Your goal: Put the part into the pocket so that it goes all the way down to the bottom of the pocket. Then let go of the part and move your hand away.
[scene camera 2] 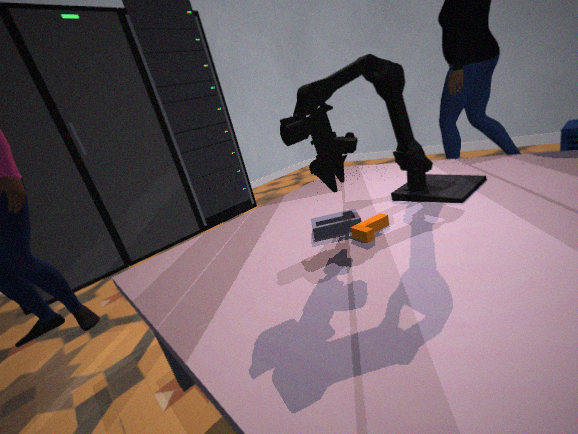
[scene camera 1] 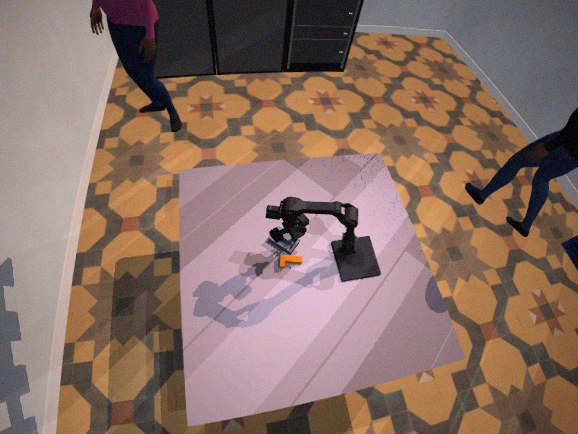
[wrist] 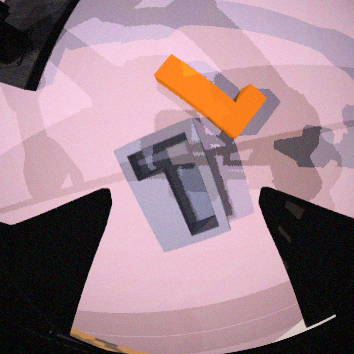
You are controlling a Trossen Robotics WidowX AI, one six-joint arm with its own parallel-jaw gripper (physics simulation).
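Places are measured from the arm's base along level axes (x ahead, y left, z up), in metres.
Pixels of known places: gripper, fingertip midpoint: (scene camera 2: 339, 186) (scene camera 1: 289, 236) (wrist: 186, 195); arm's base at its link origin: (scene camera 2: 416, 187) (scene camera 1: 346, 249) (wrist: 13, 47).
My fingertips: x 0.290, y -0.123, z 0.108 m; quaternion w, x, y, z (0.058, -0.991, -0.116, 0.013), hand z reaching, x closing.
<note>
Ahead of a thing's pixels: the offset from my fingertips to its top centre. "*": to the spot under its first point. Level surfaces: height alone.
The orange L-shaped part @[dy +0.088, dx +0.012, dz -0.102 m] (scene camera 1: 283, 261) (scene camera 2: 369, 229) (wrist: 207, 100) lies flat on the table, outside the pocket and close beside the grey block. The grey block @[dy -0.036, dx +0.002, dz -0.095 m] (scene camera 1: 287, 244) (scene camera 2: 336, 231) (wrist: 145, 200) has an L-shaped pocket @[* dy -0.044, dx +0.015, dz -0.127 m] (wrist: 184, 192) that is open at the top and empty. My gripper (scene camera 2: 338, 186) (wrist: 186, 195) is open, with nothing between its fingers. It hangs above the table over the block, which shows between the two fingertips in the wrist view. In scene camera 1 the arm partly covers the block and the fingertips are hard to make out.
The arm's black base plate (scene camera 1: 367, 267) (scene camera 2: 450, 189) stands on the pink table top @[dz -0.132 m] (scene camera 1: 300, 360) (scene camera 2: 475, 310), to the right of the part in both scene views. Dark cabinets (scene camera 1: 250, 35) (scene camera 2: 75, 125) and two people stand around the table. Arm shadows fall across the table.
</note>
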